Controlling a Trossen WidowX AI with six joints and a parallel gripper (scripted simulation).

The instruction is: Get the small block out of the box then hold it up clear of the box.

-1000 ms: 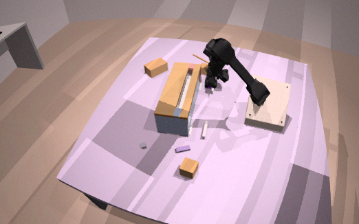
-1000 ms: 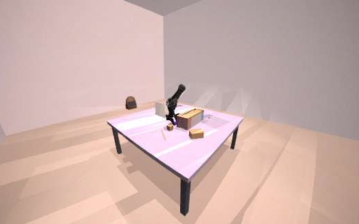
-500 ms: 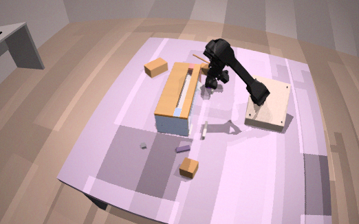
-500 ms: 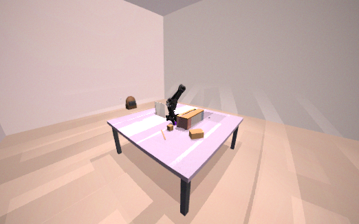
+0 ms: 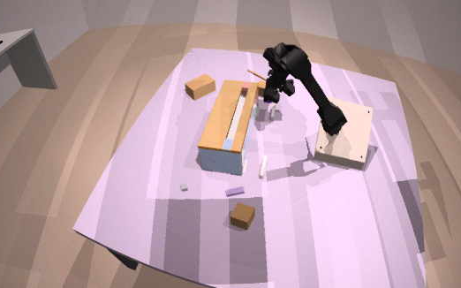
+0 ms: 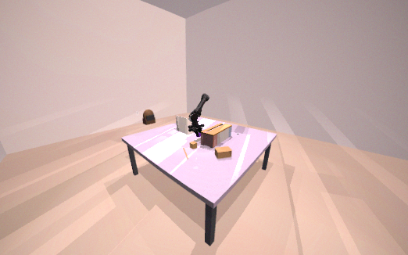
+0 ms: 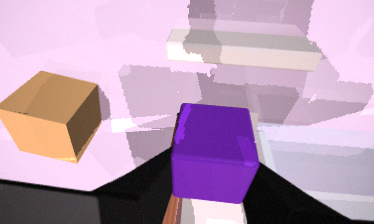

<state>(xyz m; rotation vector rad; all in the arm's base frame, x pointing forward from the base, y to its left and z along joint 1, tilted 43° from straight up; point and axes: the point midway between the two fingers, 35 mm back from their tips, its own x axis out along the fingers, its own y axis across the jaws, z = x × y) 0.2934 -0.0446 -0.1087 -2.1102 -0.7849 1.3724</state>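
Right now my gripper tip is 12 cm to the left of the orange cube, 5 cm short of it and 4 cm above it. Also, from my gripper tip: thin wooden rod 24 cm to the right, 9 cm ahead, 6 cm below; then purple block 1 cm behind, 1 cm above; then clear-fronted box 17 cm to the left, 3 cm ahead, 1 cm below.
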